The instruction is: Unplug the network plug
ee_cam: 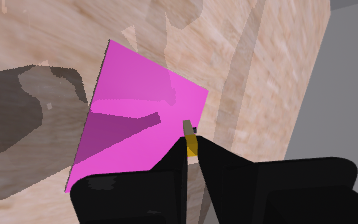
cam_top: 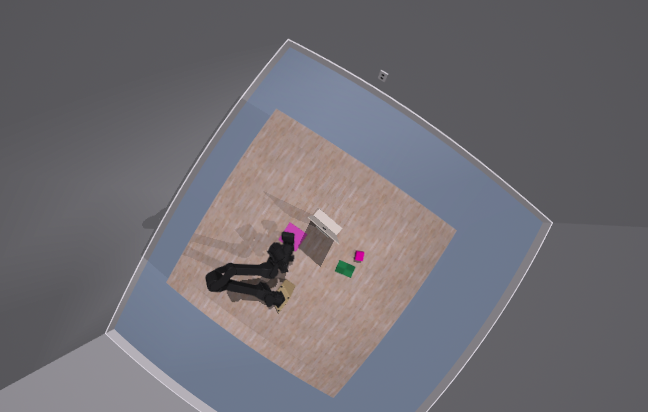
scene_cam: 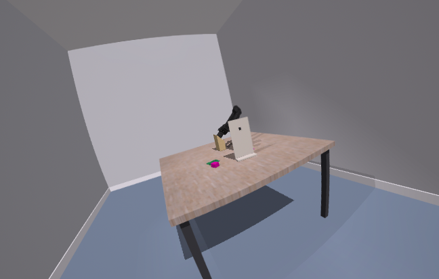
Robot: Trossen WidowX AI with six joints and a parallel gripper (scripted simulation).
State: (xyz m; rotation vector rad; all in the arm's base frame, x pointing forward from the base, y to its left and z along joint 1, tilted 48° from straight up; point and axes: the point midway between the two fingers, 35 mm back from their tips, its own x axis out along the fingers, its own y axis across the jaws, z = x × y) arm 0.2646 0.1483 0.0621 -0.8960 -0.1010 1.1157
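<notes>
Right now my gripper tip is 1 cm past the flat magenta square and 4 cm above it. From my gripper tip the other things lie so: upright grey panel (16 cm ahead, 11 cm to the right, 10 cm above); thin pale tab (1 cm ahead, 1 cm to the left, 1 cm below); yellow plug (right at my gripper tip).
</notes>
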